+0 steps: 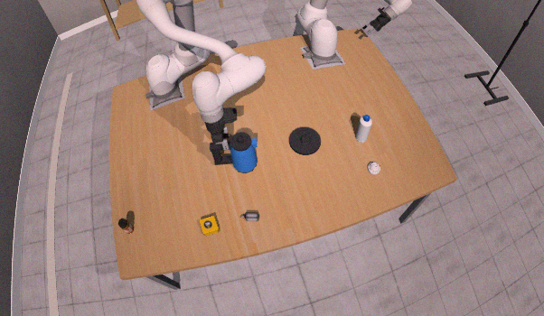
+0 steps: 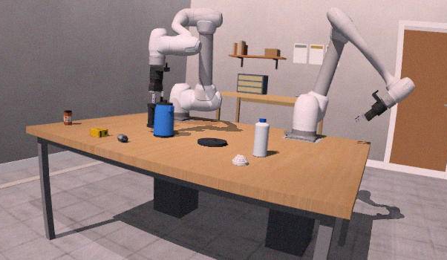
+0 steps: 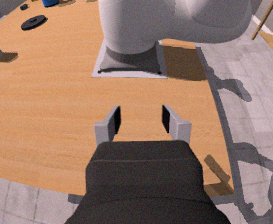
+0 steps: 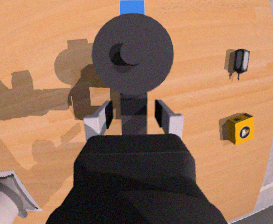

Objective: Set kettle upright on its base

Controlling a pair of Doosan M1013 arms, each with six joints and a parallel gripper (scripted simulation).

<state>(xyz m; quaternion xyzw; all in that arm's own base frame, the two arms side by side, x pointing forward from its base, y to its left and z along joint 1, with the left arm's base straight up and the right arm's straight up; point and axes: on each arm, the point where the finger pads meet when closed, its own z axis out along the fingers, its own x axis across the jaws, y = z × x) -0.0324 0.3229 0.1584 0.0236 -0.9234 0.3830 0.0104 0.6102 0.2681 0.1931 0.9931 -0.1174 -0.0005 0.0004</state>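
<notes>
Right now my right hand is 90 mm above the blue kettle, 30 mm to the right of it and 10 mm short of it. Round my right hand: round black base: 360 mm to the left, 180 mm below, 20 mm behind; then small dark object: 280 mm ahead, 180 mm below, 20 mm to the left; then jar: 580 mm to the right, 210 mm ahead, 150 mm below.
</notes>
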